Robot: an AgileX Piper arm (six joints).
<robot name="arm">
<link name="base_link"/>
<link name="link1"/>
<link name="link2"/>
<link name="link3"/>
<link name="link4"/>
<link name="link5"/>
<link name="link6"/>
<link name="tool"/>
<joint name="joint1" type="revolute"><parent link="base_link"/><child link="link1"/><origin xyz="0 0 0.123"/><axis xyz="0 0 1"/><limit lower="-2.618" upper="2.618"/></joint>
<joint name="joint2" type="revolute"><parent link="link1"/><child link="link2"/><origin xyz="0 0 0"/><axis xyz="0 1 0"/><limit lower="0" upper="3.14"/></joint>
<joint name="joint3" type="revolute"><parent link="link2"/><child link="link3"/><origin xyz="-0.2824 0 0.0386"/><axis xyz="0 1 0"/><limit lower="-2.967" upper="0"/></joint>
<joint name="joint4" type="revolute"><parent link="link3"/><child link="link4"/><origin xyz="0.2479 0 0.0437"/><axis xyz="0.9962 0 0.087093"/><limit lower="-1.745" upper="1.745"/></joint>
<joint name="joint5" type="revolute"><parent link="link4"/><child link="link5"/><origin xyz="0 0 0"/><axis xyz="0 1 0"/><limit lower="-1.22" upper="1.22"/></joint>
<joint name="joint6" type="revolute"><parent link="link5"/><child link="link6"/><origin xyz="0.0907 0 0.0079"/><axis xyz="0.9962 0 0.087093"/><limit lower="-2.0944" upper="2.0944"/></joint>
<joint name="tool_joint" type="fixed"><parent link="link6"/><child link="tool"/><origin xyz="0 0 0" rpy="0 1.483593 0"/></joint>
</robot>
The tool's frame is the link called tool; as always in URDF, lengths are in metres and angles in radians.
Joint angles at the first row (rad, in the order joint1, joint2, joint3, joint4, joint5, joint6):
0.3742, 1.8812, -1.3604, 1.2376, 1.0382, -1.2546
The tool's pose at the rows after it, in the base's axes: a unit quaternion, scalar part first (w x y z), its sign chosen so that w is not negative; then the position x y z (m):
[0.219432, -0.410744, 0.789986, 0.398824, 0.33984, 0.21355, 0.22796]
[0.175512, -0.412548, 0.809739, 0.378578, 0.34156, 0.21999, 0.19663]
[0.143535, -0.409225, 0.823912, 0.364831, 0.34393, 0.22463, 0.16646]
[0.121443, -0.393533, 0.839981, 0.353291, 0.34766, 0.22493, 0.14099]
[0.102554, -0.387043, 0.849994, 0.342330, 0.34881, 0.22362, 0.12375]
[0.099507, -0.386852, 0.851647, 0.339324, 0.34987, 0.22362, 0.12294]
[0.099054, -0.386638, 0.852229, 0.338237, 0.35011, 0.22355, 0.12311]
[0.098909, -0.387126, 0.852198, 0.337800, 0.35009, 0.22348, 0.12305]
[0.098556, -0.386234, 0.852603, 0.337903, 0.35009, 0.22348, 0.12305]
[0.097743, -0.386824, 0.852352, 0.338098, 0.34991, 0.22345, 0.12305]
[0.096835, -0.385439, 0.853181, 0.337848, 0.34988, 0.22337, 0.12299]
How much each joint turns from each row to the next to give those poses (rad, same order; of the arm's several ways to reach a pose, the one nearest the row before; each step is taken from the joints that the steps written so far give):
0.0178, 0.0369, 0.0000, -0.1334, -0.0583, 0.0821
0.0214, 0.0682, 0.0000, -0.0667, -0.0201, 0.0412
0.0139, 0.0696, 0.0000, -0.0312, -0.0248, 0.0158
0.0019, 0.0592, 0.0000, -0.0151, -0.0311, 0.0228
0.0000, 0.0385, 0.0001, -0.0250, -0.0144, 0.0200
-0.0001, 0.0047, -0.0075, -0.0129, 0.0019, 0.0130
0.0001, 0.0000, -0.0016, -0.0040, 0.0000, 0.0044
0.0000, 0.0000, 0.0000, -0.0014, 0.0000, 0.0000
0.0000, 0.0000, 0.0000, 0.0000, 0.0000, 0.0021
0.0000, 0.0000, 0.0000, -0.0010, 0.0019, 0.0000
0.0000, 0.0000, 0.0000, -0.0014, 0.0000, 0.0045

